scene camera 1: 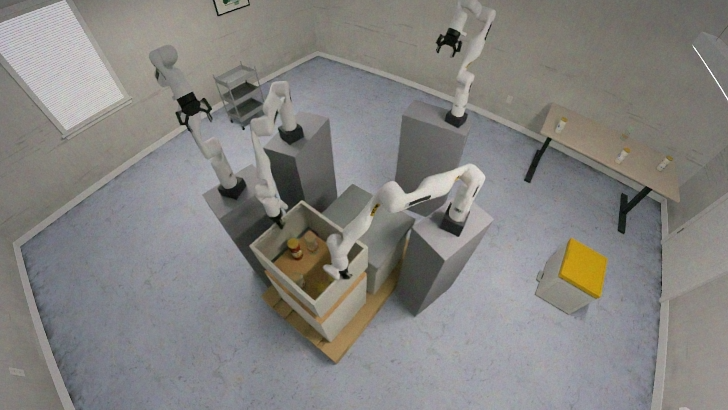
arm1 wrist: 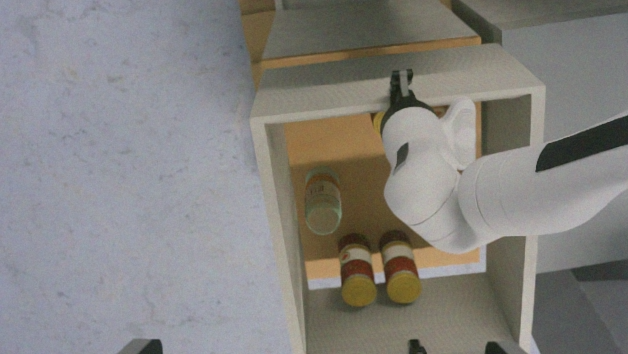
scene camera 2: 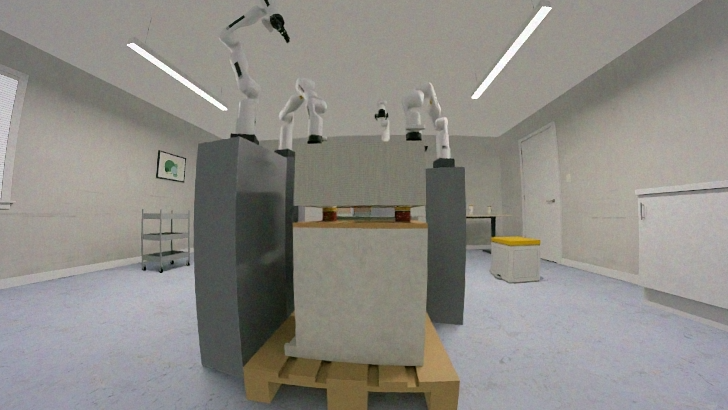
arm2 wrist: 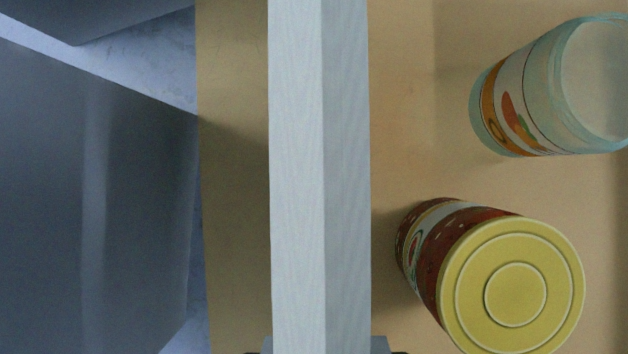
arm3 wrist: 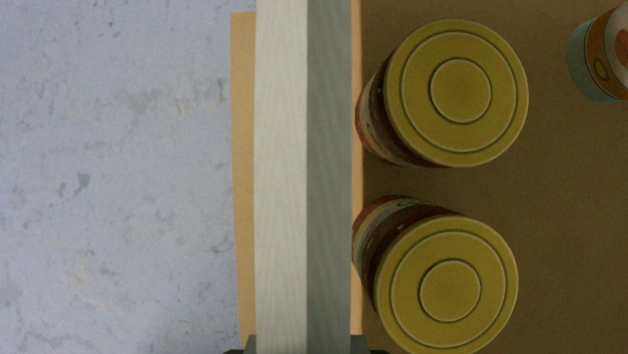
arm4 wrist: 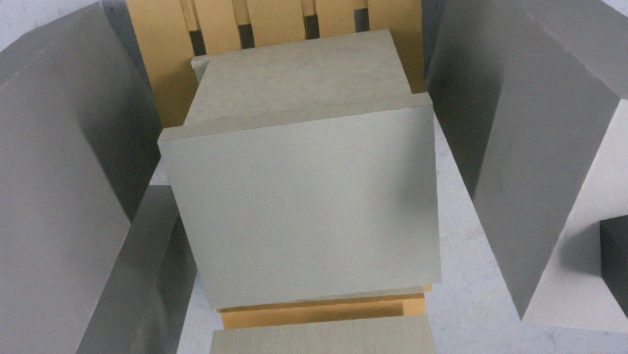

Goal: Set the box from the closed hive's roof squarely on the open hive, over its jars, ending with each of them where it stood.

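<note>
The pale bottomless box (arm1 wrist: 325,95) (scene camera 1: 359,264) (scene camera 2: 360,173) hangs level above the open hive (scene camera 1: 346,310) (scene camera 2: 360,295), a narrow gap between them. Red, yellow-lidded jars (arm1 wrist: 359,290) (arm2 wrist: 515,295) (arm3 wrist: 457,92) and glass jars (arm1 wrist: 322,210) (arm2 wrist: 595,90) stand upright inside its walls; jar bottoms (scene camera 2: 402,213) show in the gap. Arm2's gripper (arm2 wrist: 323,345) and arm3's gripper (arm3 wrist: 304,345) are shut on opposite box walls. Arm1's gripper (arm1 wrist: 324,347) is open. Arm4's fingers do not show in its wrist view, which has the closed hive's roof (arm4 wrist: 300,200).
Grey pedestals (arm4 wrist: 530,160) (scene camera 1: 443,254) flank the hives, which stand on a wooden pallet (scene camera 2: 351,381). In scene camera 1, two raised arms have open grippers, at left (scene camera 1: 193,113) and back right (scene camera 1: 448,46). A yellow-lidded bin (scene camera 1: 583,267) and a table with jars (scene camera 1: 593,145) stand at right.
</note>
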